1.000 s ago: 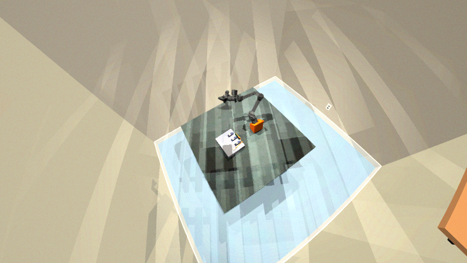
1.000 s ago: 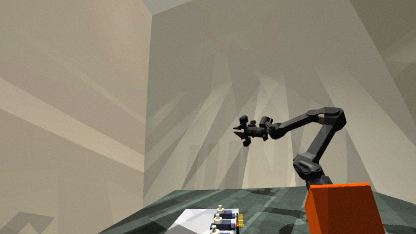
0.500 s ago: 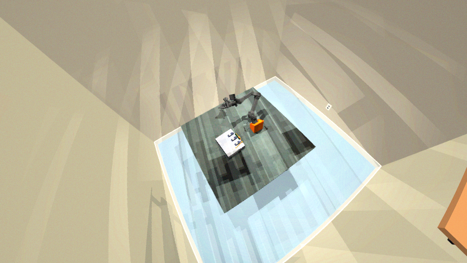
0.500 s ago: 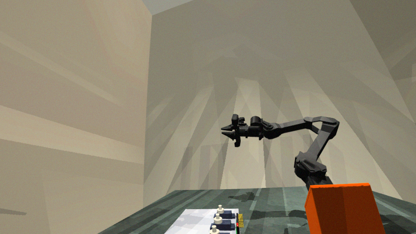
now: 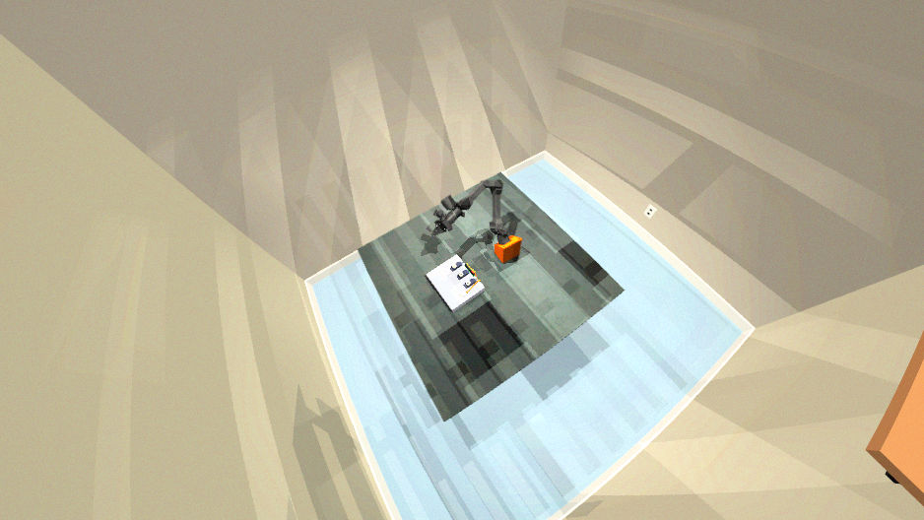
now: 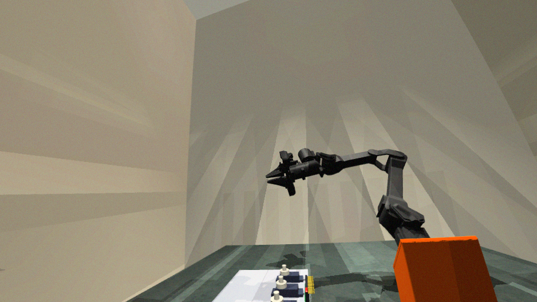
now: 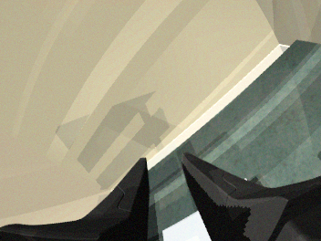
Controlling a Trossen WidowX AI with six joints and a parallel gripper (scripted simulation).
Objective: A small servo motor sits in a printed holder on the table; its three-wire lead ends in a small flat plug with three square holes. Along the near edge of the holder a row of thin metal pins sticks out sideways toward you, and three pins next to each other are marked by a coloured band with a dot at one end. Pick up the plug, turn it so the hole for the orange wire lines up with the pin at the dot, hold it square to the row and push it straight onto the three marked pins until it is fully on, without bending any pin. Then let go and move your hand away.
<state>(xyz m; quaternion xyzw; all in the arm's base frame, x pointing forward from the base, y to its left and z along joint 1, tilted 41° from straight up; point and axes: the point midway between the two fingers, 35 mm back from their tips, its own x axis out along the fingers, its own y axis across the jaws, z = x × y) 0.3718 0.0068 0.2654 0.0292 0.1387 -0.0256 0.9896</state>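
Now: the red band 290 mm below my gripper tip, 190 mm to the left of it and 110 mm behind it. From my gripper tip the other things lie so: holder: 340 mm below, 150 mm to the left, 40 mm ahead.
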